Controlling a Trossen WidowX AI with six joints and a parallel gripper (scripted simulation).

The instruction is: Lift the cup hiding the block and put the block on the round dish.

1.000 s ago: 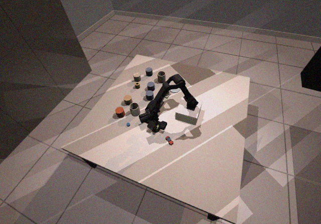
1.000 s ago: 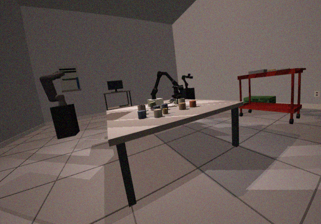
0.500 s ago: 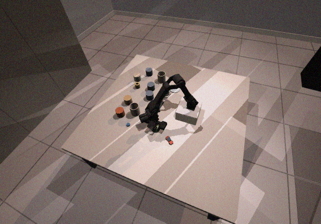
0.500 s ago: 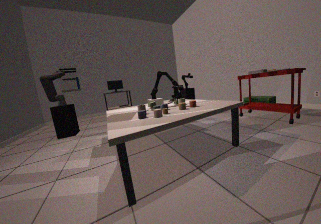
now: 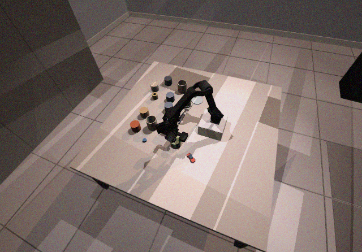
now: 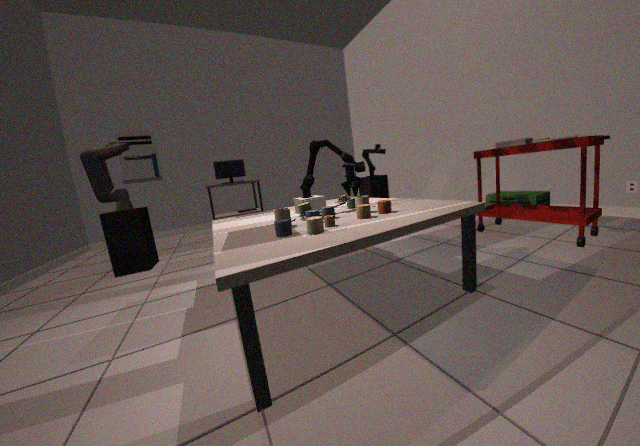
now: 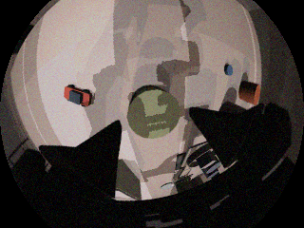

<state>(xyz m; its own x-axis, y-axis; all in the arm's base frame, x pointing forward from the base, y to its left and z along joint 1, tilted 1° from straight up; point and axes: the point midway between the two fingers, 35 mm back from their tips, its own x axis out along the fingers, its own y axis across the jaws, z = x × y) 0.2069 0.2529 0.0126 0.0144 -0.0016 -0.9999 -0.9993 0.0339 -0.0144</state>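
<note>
The pale round dish is 48 cm to the right of my gripper tip, 7 cm below it and 3 cm ahead of it. Round my gripper tip: balance 24 cm to the right, 9 cm ahead, 4 cm below; red toy car 14 cm behind, 6 cm below, 5 cm to the left; small blue disc 22 cm ahead, 7 cm below, 5 cm to the left.
</note>
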